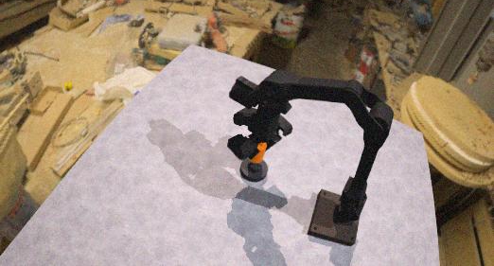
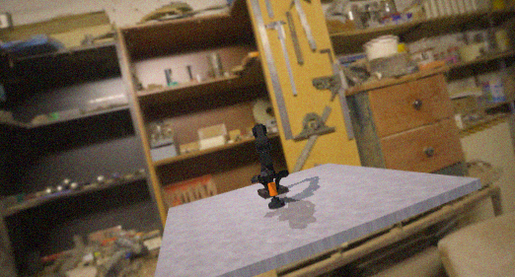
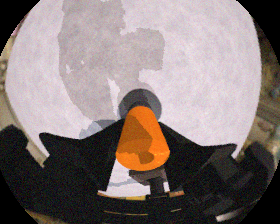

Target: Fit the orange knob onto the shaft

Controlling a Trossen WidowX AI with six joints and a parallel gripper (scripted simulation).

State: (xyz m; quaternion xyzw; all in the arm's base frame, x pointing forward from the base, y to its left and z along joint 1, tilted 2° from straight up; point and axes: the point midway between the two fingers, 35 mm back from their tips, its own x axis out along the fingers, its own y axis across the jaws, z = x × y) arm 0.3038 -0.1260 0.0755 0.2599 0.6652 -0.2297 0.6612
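The round dark pedestal is 40 mm below my gripper tip and 10 mm behind it. Also, from my gripper tip: orange knob: 20 mm above.
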